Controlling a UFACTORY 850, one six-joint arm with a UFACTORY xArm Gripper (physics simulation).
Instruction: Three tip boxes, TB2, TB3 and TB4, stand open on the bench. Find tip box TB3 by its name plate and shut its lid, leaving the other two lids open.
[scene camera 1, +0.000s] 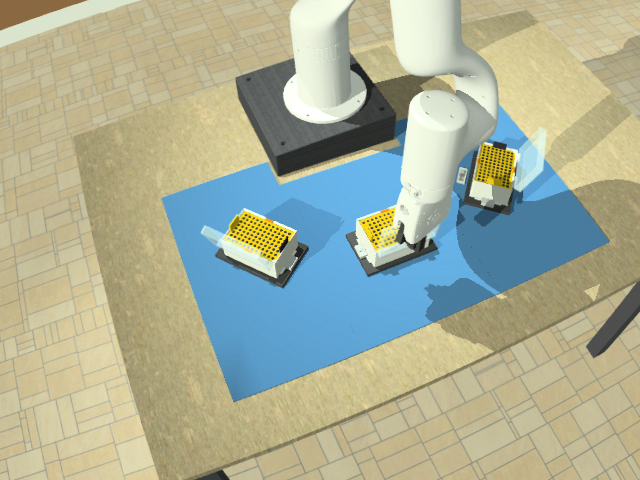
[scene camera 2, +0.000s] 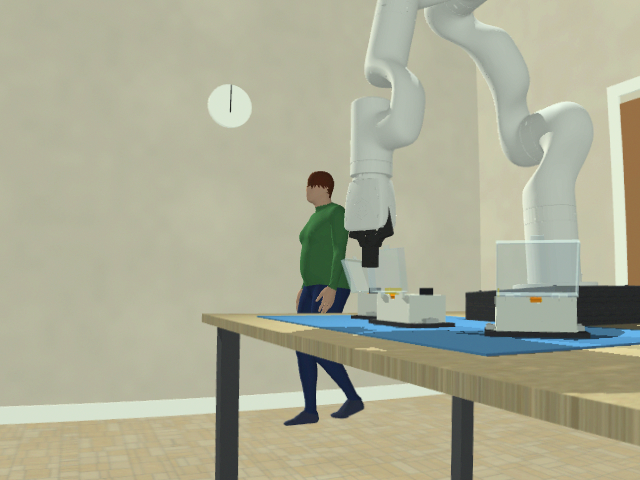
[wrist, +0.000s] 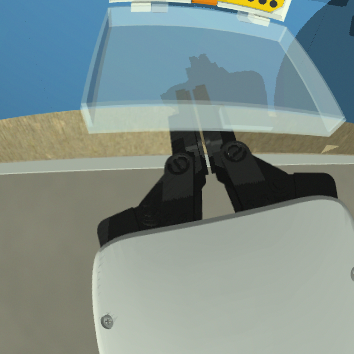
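Three tip boxes with white walls and yellow tip racks stand on dark plates, with clear lids raised. The left box (scene camera 1: 261, 235) (scene camera 2: 366, 305) has its lid (scene camera 1: 211, 236) (scene camera 2: 353, 276) open. The right box (scene camera 1: 493, 170) (scene camera 2: 536, 316) has its lid (scene camera 1: 531, 160) (scene camera 2: 537, 266) open. The middle box (scene camera 1: 392, 257) (scene camera 2: 410, 308) is partly behind the gripper; its lid (scene camera 2: 395, 268) (wrist: 140, 65) is open. The name plates cannot be read. My gripper (scene camera 1: 419, 248) (scene camera 2: 370, 266) (wrist: 192, 91) is shut and empty, by the middle lid; its fingertips show through that lid in the wrist view.
A blue mat (scene camera 1: 289, 330) lies on the bench (scene camera 1: 196, 428) (scene camera 2: 568, 382). The black robot base block (scene camera 1: 330, 147) (scene camera 2: 480, 305) stands at the back. A small pale plate (scene camera 1: 461, 175) is beside the right box. A person (scene camera 2: 324, 248) in green stands beyond the bench.
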